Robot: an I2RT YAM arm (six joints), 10 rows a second.
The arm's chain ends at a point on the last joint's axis. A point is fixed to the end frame.
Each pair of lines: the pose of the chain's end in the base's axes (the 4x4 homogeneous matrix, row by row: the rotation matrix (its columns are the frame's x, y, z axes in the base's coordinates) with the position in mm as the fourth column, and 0 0 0 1 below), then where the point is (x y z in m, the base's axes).
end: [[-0.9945, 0.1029, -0.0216, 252.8], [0.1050, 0.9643, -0.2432, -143.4], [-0.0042, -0.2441, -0.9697, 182.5], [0, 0, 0, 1]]
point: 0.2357 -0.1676 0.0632
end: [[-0.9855, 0.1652, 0.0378, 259.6], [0.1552, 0.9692, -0.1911, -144.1], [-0.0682, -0.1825, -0.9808, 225.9], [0, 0, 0, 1]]
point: 0.2501 -0.1612 0.1045
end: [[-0.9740, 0.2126, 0.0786, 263.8], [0.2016, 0.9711, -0.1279, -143.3], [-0.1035, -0.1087, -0.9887, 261.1], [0, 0, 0, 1]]
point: 0.2596 -0.1520 0.1385
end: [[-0.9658, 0.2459, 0.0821, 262.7], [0.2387, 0.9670, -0.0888, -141.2], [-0.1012, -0.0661, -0.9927, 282.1], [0, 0, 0, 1]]
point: 0.2592 -0.1446 0.1592
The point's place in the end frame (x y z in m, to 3 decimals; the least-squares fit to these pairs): 0.015 0.004 0.122
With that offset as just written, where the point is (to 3 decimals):
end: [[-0.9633, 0.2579, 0.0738, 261.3], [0.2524, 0.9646, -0.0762, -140.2], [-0.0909, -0.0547, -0.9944, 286.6], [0, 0, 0, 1]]
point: 0.257 -0.142 0.164
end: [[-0.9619, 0.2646, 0.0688, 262.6], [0.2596, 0.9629, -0.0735, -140.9], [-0.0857, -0.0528, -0.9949, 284.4], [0, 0, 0, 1]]
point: 0.258 -0.142 0.162
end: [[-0.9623, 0.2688, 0.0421, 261.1], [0.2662, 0.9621, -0.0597, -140.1], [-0.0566, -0.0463, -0.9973, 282.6], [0, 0, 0, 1]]
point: 0.253 -0.140 0.160
